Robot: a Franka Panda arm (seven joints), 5 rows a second.
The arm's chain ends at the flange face. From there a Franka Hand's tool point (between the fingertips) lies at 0.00 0.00 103.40 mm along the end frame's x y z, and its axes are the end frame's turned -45 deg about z.
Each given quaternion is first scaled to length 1.
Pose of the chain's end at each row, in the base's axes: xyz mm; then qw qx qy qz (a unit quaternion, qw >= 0):
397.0, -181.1, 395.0, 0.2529, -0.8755, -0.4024, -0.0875
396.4, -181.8, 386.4, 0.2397, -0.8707, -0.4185, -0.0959
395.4, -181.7, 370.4, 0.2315, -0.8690, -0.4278, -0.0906
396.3, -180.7, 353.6, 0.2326, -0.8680, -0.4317, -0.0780
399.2, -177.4, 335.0, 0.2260, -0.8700, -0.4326, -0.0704
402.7, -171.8, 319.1, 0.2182, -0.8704, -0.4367, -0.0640
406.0, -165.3, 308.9, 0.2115, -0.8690, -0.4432, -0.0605
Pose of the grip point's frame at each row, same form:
391.8, -128.0, 306.4, 0.2002, -0.6549, -0.7068, -0.1776
392.9, -130.3, 296.8, 0.1848, -0.6443, -0.7199, -0.1803
391.2, -132.1, 279.8, 0.1792, -0.6391, -0.7278, -0.1723
389.5, -132.0, 262.6, 0.1850, -0.6367, -0.7310, -0.1611
391.6, -130.4, 243.2, 0.1818, -0.6382, -0.7326, -0.1515
394.5, -126.7, 226.4, 0.1771, -0.6370, -0.7365, -0.1426
397.5, -121.7, 215.5, 0.1722, -0.6333, -0.7420, -0.1368

